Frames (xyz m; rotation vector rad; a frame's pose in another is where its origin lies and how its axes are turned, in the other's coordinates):
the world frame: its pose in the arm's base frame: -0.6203 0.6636 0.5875 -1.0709 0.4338 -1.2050
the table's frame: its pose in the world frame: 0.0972 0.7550 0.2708 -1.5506 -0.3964 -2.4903
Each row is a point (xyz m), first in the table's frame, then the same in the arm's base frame.
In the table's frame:
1: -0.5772 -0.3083 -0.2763
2: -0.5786 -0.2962 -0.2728
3: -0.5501 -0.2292 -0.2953
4: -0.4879 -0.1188 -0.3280
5: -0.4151 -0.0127 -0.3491
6: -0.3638 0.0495 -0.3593
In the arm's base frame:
1: -0.4032 0.4419 -0.4134
2: -0.4049 0.4366 -0.4020
3: -0.4282 0.4600 -0.3334
4: -0.4551 0.5079 -0.2146
5: -0.4658 0.5580 -0.0947
6: -0.4659 0.5929 -0.0213

